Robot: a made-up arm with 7 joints. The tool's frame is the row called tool. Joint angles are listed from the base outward.
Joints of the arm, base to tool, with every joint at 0 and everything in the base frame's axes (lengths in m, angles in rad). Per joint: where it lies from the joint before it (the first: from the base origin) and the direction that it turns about. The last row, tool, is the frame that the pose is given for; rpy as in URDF.
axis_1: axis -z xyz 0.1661 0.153 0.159
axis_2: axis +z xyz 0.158 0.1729 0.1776
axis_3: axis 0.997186 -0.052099 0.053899 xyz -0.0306 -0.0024 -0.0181
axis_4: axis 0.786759 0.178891 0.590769 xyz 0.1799 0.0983 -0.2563
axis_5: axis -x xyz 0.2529 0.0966 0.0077
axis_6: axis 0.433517 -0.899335 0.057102 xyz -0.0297 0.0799 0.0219
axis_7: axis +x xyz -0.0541 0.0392 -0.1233
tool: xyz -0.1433 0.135 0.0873 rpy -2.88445 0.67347 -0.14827
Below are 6 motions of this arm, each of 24 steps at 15 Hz.
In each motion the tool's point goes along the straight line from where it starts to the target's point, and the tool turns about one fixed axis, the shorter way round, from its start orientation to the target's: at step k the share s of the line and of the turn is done. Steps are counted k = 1, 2, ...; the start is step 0. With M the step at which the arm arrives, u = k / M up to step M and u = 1 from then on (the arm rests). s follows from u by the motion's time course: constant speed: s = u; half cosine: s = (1 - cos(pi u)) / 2; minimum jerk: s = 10 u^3 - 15 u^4 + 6 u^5.
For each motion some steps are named. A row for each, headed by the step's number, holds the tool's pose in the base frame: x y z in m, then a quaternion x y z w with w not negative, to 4 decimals.
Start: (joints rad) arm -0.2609 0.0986 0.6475 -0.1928 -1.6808 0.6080 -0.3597
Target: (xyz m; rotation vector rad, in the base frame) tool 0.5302 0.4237 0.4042 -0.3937 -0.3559 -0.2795
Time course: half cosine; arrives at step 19
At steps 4, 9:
4: 0.4194 0.6273 0.5268 -0.3188 -0.0543 0.2032 0.9242
9: 0.4631 0.5469 0.4784 -0.2742 -0.1041 0.0694 0.9535

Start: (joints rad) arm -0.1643 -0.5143 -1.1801 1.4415 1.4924 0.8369 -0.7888
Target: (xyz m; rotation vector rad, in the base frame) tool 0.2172 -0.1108 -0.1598 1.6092 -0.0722 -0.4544
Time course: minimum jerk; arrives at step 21
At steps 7, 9, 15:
7: 0.2519 0.0837 -0.2181 0.8023 0.0834 -0.0511 0.5888
9: 0.2450 0.0448 -0.2064 0.7877 0.0605 -0.0817 0.6076
15: 0.2236 -0.0752 -0.1705 0.7330 -0.0108 -0.1746 0.6574

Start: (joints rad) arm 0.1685 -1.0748 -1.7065 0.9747 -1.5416 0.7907 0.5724
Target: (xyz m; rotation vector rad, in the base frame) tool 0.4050 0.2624 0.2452 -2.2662 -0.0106 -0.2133
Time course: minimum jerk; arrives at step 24
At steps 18, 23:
18: 0.4011 0.2468 0.2431 -0.8783 0.0430 -0.1200 0.4609
23: 0.4050 0.2623 0.2452 -0.9037 -0.0039 -0.0853 0.4196

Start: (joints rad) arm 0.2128 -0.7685 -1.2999 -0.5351 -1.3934 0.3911 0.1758
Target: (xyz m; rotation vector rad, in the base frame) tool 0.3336 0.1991 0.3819 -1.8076 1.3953 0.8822
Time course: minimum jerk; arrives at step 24
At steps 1, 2, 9, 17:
1: 0.4542 0.0827 -0.0345 -0.8641 0.4802 -0.0576 0.1393
2: 0.4537 0.0832 -0.0327 -0.8638 0.4807 -0.0558 0.1403
9: 0.4211 0.1147 0.0799 -0.8364 0.5076 0.0540 0.1998
17: 0.3520 0.1814 0.3185 -0.7320 0.5355 0.2814 0.3134

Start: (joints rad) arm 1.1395 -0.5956 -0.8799 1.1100 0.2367 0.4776 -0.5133
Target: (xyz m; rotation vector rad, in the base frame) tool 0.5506 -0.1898 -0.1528 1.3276 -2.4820 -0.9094
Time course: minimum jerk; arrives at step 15
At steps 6, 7, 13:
6: 0.5801 -0.0101 -0.0956 -0.6042 0.7437 0.2775 0.0693
7: 0.5749 -0.0418 -0.1057 -0.5789 0.7633 0.2838 0.0410
13: 0.5514 -0.1847 -0.1512 0.4518 -0.8336 -0.3056 0.0872

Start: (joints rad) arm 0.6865 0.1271 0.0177 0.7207 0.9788 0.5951 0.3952
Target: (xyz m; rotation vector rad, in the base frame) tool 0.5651 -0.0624 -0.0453 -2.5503 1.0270 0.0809
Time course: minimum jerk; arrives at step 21
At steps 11, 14, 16, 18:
11: 0.6012 0.1673 -0.0210 -0.9524 0.1937 0.0608 0.2272
14: 0.5817 0.0434 -0.0341 -0.9332 0.2879 0.0438 0.2103
16: 0.5723 -0.0163 -0.0404 -0.9207 0.3325 0.0354 0.2015
18: 0.5669 -0.0507 -0.0441 -0.9125 0.3577 0.0305 0.1961

